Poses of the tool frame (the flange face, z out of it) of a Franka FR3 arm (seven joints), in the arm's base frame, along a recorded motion.
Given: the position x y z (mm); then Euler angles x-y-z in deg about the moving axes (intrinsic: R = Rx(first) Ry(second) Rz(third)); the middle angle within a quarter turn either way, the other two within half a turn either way.
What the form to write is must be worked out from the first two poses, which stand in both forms.
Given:
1: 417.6, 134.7, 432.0, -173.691, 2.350, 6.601
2: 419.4, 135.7, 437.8, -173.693, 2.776, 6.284
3: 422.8, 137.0, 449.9, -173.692, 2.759, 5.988
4: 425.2, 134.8, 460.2, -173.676, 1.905, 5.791
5: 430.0, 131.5, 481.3, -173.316, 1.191, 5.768
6: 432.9, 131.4, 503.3, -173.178, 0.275, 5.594
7: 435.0, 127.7, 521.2, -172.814, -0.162, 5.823
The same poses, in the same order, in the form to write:
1: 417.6, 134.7, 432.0, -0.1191, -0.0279, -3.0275
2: 419.4, 135.7, 437.8, -0.1144, -0.0358, -3.0268
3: 422.8, 137.0, 449.9, -0.1092, -0.0361, -3.0270
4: 425.2, 134.8, 460.2, -0.1041, -0.0218, -3.0284
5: 430.0, 131.5, 481.3, -0.1024, -0.0088, -3.0234
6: 432.9, 131.4, 503.3, -0.0975, 0.0068, -3.0226
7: 435.0, 127.7, 521.2, -0.1005, 0.0155, -3.0171
